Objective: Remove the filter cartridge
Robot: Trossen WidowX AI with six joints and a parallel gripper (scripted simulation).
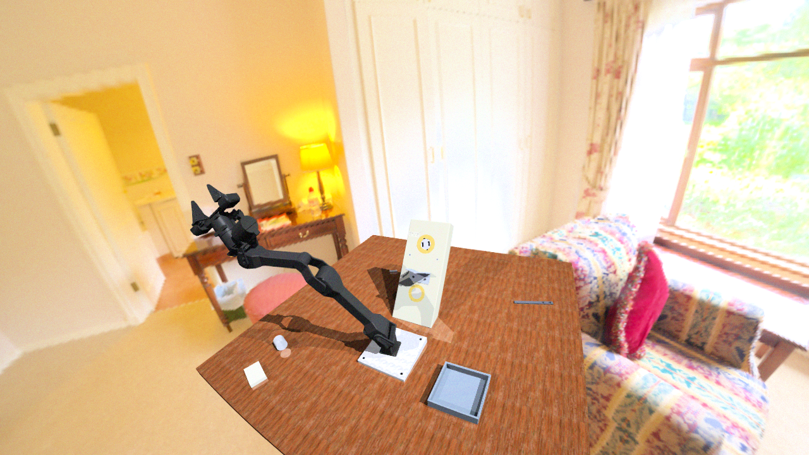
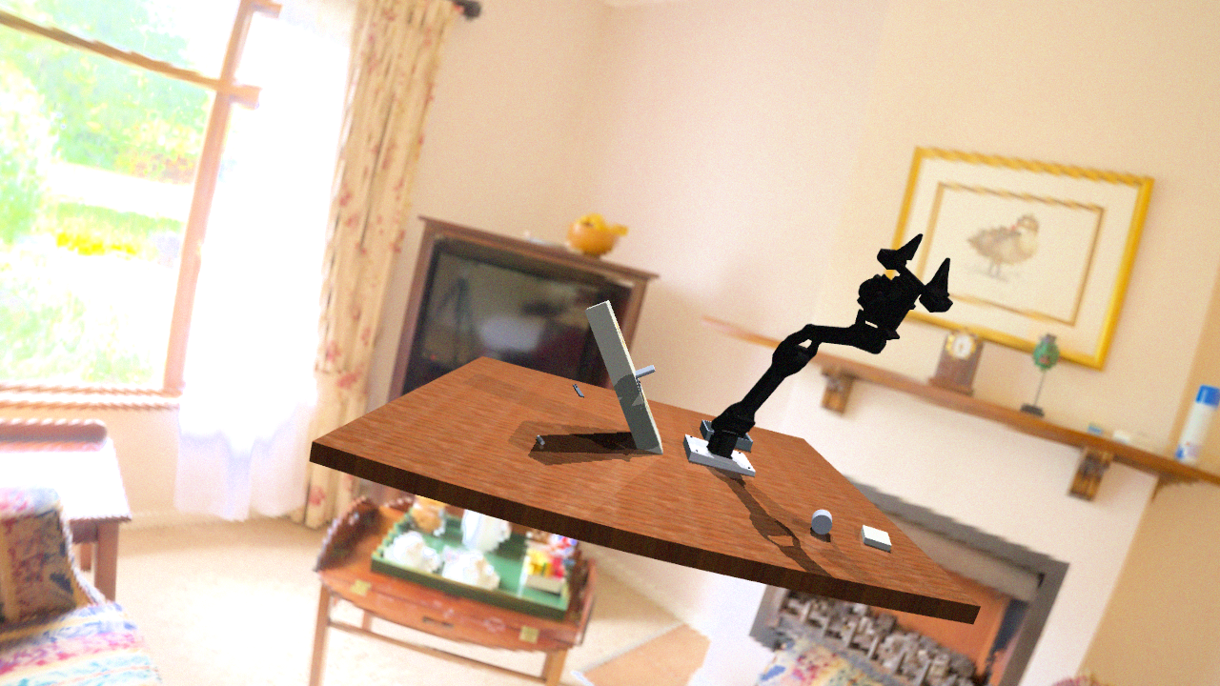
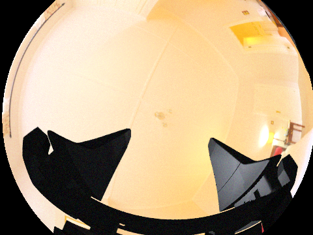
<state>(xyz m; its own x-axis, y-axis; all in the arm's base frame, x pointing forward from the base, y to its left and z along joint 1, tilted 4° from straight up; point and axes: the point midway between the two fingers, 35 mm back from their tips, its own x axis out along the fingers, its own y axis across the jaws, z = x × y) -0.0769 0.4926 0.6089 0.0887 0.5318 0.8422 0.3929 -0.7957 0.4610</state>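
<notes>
My gripper tip is 480 mm short of the filter cartridge, 580 mm to the left of it and 390 mm above it. The rest, counted from my gripper tip: grey tray: 10 mm ahead, 780 mm to the right, 640 mm below; white block: 130 mm behind, 70 mm to the right, 640 mm below; cream service panel: 440 mm ahead, 570 mm to the right, 460 mm below.
</notes>
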